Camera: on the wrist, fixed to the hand. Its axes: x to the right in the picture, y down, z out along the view.
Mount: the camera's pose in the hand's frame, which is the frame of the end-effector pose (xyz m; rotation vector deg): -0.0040 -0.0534 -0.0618 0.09 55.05 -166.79
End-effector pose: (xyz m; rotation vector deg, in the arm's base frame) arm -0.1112 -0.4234 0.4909 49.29 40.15 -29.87
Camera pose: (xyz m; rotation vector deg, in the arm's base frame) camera -0.1704 -0.4017 0.4389 33.34 -98.90 100.05
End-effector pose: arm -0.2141 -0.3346 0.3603 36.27 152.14 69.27
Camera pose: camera -0.2463 -0.4098 0.3611 -161.78 43.65 1.20
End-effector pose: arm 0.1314 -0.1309 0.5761 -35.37 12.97 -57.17
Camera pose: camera 0.0633 -0.1719 0.5568 -5.02 1.85 126.72
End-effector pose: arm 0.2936 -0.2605 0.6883 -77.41 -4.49 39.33
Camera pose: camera 0.3389 -0.3190 0.7230 -12.96 -53.11 -129.89
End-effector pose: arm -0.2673 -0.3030 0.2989 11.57 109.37 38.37
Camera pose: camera -0.3119 -0.3711 0.2913 -148.18 48.49 -81.46
